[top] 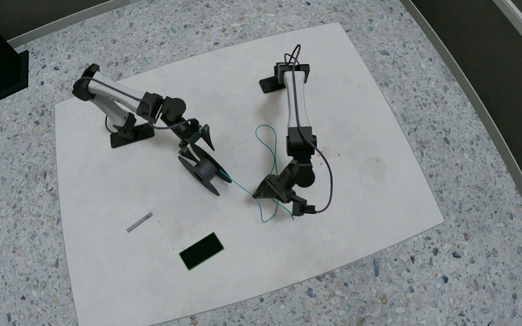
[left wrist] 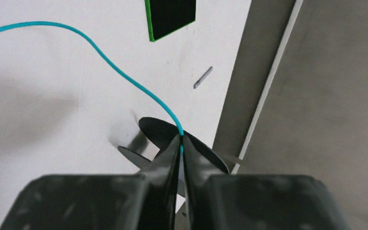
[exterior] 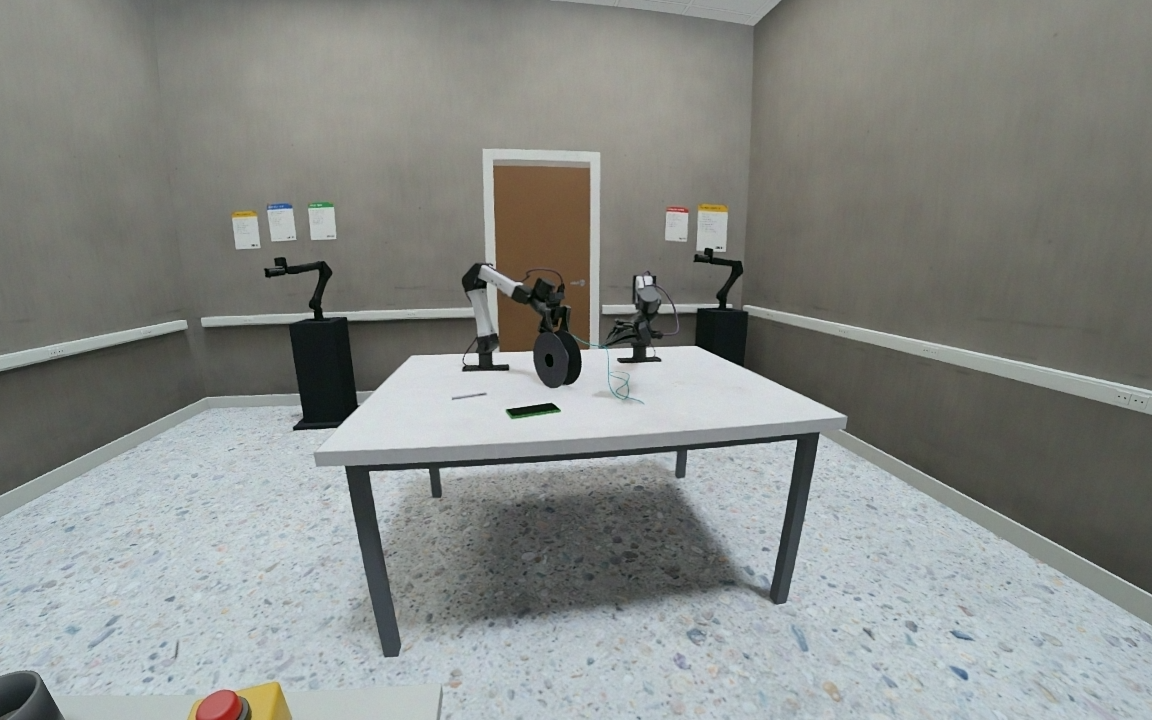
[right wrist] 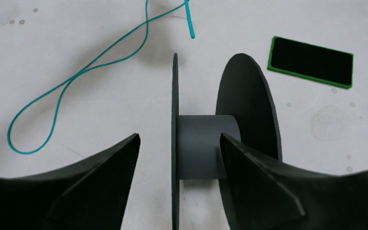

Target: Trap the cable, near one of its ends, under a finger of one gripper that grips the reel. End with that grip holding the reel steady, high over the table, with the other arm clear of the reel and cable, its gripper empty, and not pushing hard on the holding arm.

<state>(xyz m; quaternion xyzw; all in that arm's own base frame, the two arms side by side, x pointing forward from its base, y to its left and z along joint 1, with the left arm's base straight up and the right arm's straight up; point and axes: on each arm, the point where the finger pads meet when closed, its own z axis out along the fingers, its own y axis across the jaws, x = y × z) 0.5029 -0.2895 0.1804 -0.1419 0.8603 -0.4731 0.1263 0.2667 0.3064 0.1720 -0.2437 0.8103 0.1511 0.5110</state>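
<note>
Right now my left hand is 180 mm past the black reel, 130 mm to the left of it and 80 mm above it. Round my left hand: grey bar 440 mm to the right, 180 mm below, 110 mm behind.
The black reel lies 2 cm ahead of my right hand, 2 cm to the right of it and 7 cm below it. From my right hand the other things lie so: grey bar: 8 cm ahead, 34 cm to the right, 17 cm below.
</note>
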